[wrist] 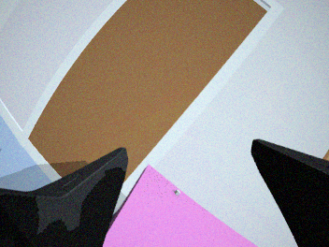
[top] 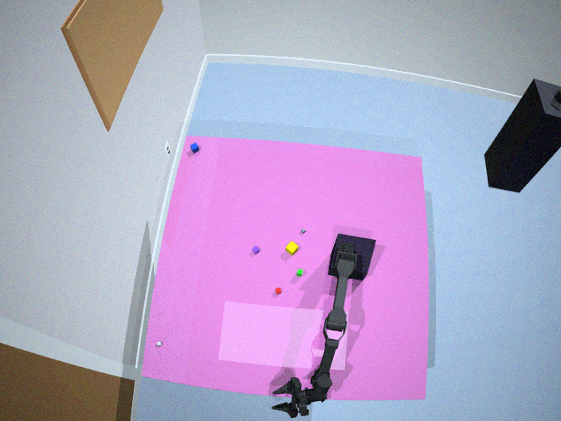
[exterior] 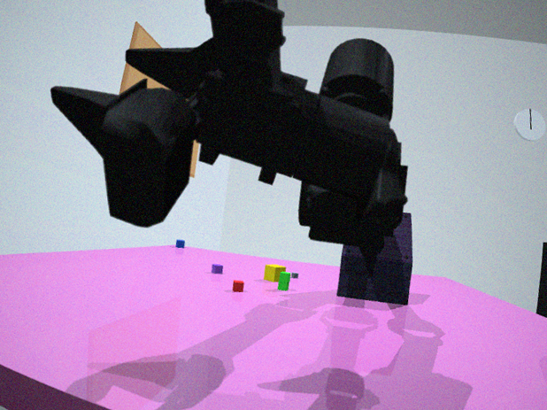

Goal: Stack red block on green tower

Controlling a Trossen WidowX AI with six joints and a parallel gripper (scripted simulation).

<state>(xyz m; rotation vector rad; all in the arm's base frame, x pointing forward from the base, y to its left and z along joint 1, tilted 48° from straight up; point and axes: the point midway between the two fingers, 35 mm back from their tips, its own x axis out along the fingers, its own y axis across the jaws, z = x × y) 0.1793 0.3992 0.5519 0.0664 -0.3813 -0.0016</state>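
The red block is 50 mm ahead of my gripper tip, 520 mm to the right of it and 230 mm below it. The rest, counted from my gripper tip: yellow block: 10 mm ahead, 720 mm to the right, 220 mm below; then purple block: 180 mm ahead, 700 mm to the right, 230 mm below; then small grey block: 30 mm behind, 820 mm to the right, 240 mm below.
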